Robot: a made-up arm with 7 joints.
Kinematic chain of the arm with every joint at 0, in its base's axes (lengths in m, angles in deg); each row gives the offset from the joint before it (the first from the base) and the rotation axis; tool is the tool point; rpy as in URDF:
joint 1: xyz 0 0 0.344 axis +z
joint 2: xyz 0 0 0 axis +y
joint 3: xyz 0 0 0.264 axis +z
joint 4: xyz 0.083 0 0 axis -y
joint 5: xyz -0.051 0 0.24 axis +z
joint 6: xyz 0 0 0 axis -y
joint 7: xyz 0.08 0 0 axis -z
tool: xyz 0 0 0 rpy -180 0 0
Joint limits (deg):
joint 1: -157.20..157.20
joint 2: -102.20..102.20
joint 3: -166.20..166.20
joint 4: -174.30..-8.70
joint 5: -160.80..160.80
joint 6: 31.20..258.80
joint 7: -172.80..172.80
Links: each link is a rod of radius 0.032 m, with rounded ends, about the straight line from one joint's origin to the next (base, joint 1, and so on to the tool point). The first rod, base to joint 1, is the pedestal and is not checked.
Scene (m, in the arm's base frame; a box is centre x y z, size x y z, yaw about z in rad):
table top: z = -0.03
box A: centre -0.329 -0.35 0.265 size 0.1 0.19 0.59 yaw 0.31
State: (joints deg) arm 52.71 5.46 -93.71 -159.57 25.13 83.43 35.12
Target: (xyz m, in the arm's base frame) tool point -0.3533 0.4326 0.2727
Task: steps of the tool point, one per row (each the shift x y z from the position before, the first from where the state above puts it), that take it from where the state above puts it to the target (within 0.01 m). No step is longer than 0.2 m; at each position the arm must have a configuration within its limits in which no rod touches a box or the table.
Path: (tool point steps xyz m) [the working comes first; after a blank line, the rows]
Joints at the target: -58.72 -58.12 -166.20 -71.31 25.26 105.33 35.12
Straight joint move there: touches box A.

1: -0.0483 -0.1020 0.0484
2: -0.0968 -0.0645 0.0731
3: -0.1153 -0.0001 0.0931
4: -0.0931 0.0701 0.1023
5: -0.0337 0.1213 0.0971
6: -0.1073 0.0511 -0.0369
7: -0.0852 0.0855 -0.0564
8: -0.0505 0.1096 -0.0744
9: -0.0084 0.1183 -0.0895
10: 0.0349 0.1101 -0.1009
11: 0.0720 0.0856 -0.1079

